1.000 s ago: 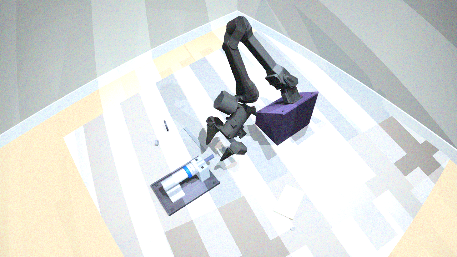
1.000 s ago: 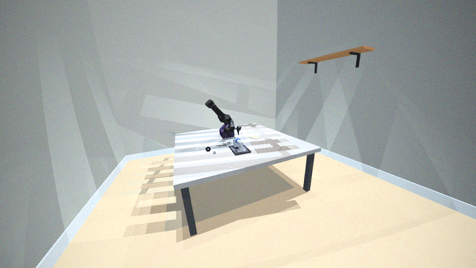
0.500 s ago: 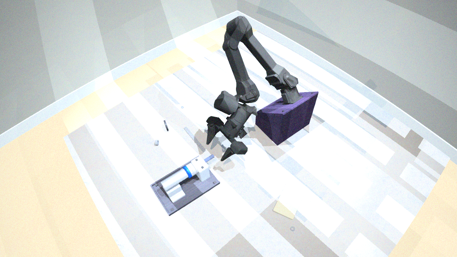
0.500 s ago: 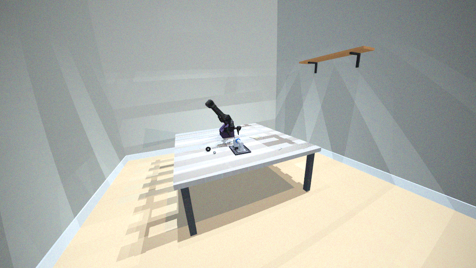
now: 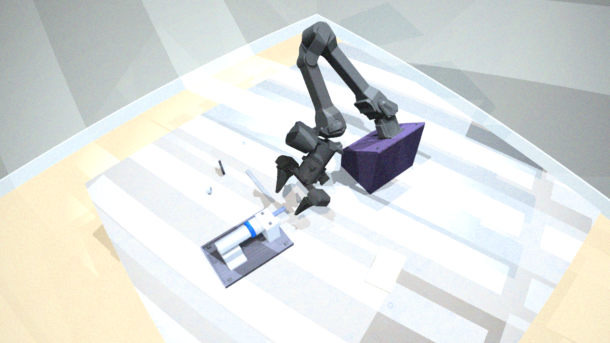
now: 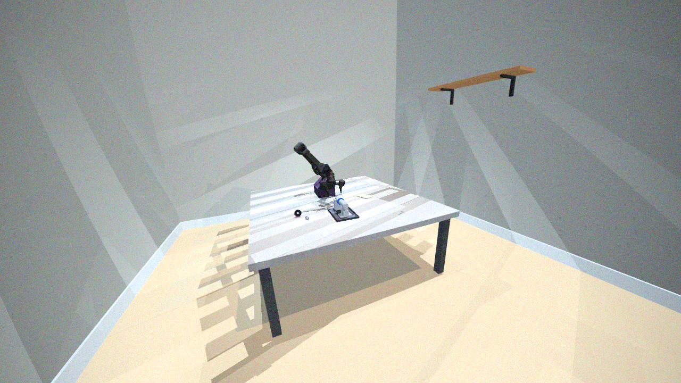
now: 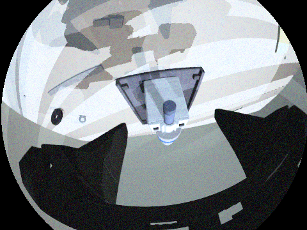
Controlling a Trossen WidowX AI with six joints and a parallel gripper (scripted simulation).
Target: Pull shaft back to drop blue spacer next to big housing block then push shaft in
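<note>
The shaft lies 100 mm ahead of my gripper tip, 10 mm to the right of it and 20 mm below it. Also, from my gripper tip: blue spacer (120 mm ahead, 10 mm to the right, 20 mm below); then black ring (50 mm ahead, 290 mm to the right, 70 mm below); then thin metal strip (10 mm behind, 160 mm to the right, 100 mm below).
</note>
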